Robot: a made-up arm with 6 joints. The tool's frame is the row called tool.
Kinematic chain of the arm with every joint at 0, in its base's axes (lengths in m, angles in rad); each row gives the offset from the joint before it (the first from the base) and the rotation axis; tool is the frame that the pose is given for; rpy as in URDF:
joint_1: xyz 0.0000 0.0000 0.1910 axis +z
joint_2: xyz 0.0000 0.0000 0.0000 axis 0 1 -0.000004
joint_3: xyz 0.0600 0.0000 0.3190 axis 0 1 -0.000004
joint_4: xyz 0.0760 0.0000 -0.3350 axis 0 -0.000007 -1
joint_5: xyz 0.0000 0.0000 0.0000 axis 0 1 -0.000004
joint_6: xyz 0.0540 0.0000 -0.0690 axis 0 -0.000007 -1
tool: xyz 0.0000 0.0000 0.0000 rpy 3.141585 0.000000 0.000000
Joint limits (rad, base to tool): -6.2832..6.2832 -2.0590..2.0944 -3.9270..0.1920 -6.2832..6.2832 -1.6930..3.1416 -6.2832..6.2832
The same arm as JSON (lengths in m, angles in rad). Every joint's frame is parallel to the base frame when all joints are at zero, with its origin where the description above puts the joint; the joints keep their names.
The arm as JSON. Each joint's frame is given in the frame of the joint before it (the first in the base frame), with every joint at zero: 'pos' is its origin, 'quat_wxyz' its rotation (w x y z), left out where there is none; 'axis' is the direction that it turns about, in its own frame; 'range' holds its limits. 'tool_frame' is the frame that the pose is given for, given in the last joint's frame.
{"length_unit": "m", "angle_unit": "rad", "joints": [
  {"joint": "joint_1", "pos": [0.0, 0.0, 0.191], "axis": [0.0, 0.0, 1.0], "range": [-6.2832, 6.2832]},
  {"joint": "joint_2", "pos": [0.0, 0.0, 0.0], "axis": [0.0, 1.0, 0.0], "range": [-2.059, 2.0944]},
  {"joint": "joint_3", "pos": [0.06, 0.0, 0.319], "axis": [0.0, 1.0, 0.0], "range": [-3.927, 0.192]},
  {"joint": "joint_4", "pos": [0.076, 0.0, -0.335], "axis": [0.0, 0.0, -1.0], "range": [-6.2832, 6.2832]},
  {"joint": "joint_5", "pos": [0.0, 0.0, 0.0], "axis": [0.0, 1.0, 0.0], "range": [-1.693, 3.1416]},
  {"joint": "joint_6", "pos": [0.054, 0.0, -0.069], "axis": [0.0, 0.0, -1.0], "range": [-6.2832, 6.2832]}
], "tool_frame": {"pos": [0.0, 0.0, 0.0], "quat_wxyz": [0.000004, 1.000003, 0.0, 0.0]}}

